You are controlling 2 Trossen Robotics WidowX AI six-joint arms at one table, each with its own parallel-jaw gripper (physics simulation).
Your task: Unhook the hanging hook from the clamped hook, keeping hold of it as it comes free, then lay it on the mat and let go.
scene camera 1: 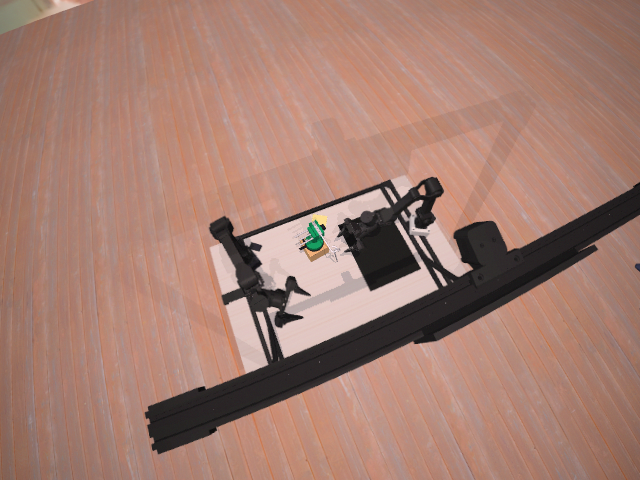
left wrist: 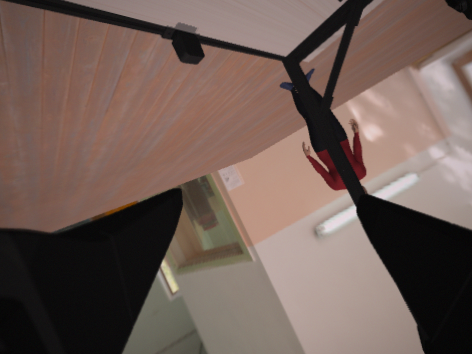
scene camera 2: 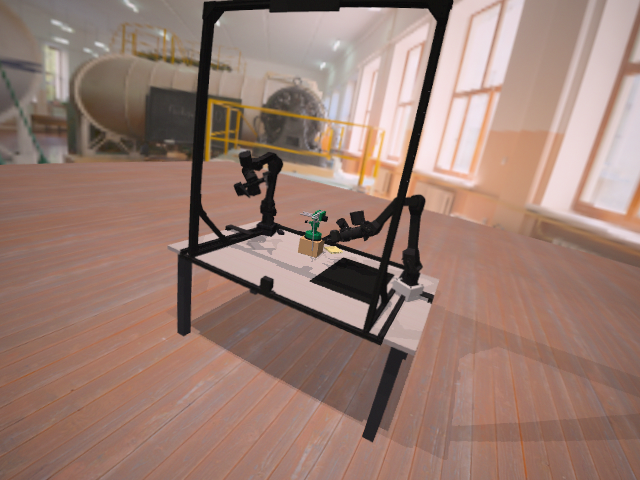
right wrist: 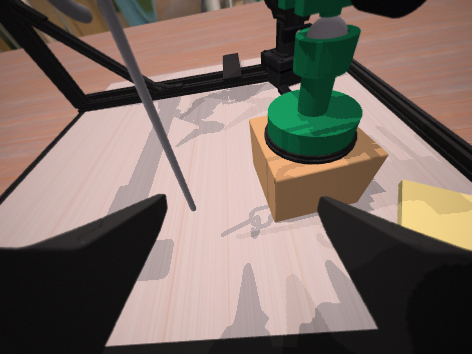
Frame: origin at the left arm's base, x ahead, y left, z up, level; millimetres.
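Seen in the pictures: left gripper, fingertip midpoint: [scene camera 1: 307, 306] [left wrist: 268, 199] [scene camera 2: 259, 193]; right gripper, fingertip midpoint: [scene camera 1: 340, 244] [scene camera 2: 326, 238] [right wrist: 243, 202]; left arm's base at its link origin: [scene camera 1: 246, 259] [scene camera 2: 267, 223] [right wrist: 287, 51]; right arm's base at its link origin: [scene camera 1: 420, 223] [scene camera 2: 409, 282].
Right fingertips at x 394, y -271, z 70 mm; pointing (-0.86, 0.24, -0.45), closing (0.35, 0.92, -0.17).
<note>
Offsets run from my right fingertips to a thing's middle. "*": to the spot under its first point. Level surfaces: height alone.
The hanging hook {dy -40, dx -53, dz +25 mm} [right wrist: 145, 95] is a thin grey rod that slants down left of the green vise {dy +108, dx -93, dz +34 mm} [scene camera 1: 314, 237] [scene camera 2: 313, 227] [right wrist: 325, 60] in the right wrist view. The curled tip of the clamped hook {* dy -37, dx -54, dz +86 mm} [right wrist: 82, 15] shows at the top left there. Where the two hooks meet is out of that view and too small to tell in the scene views. My right gripper [scene camera 1: 342, 242] [right wrist: 243, 202] is open and empty, low beside the vise, with the rod's lower end beyond its fingertips. My left gripper [scene camera 1: 305, 306] [left wrist: 268, 199] is open and empty, away from the hooks. The black mat {dz -125 mm} [scene camera 1: 387, 258] [scene camera 2: 351, 279] lies flat.
The vise stands on a wooden block {dy +106, dx -80, dz -88 mm} [scene camera 1: 316, 253] [scene camera 2: 310, 246] [right wrist: 320, 185]. A yellow pad {dy +211, dx +40, dz -124 mm} [scene camera 1: 320, 220] [scene camera 2: 333, 250] [right wrist: 435, 215] lies beside the block. A black frame runs around the table and rises above it.
</note>
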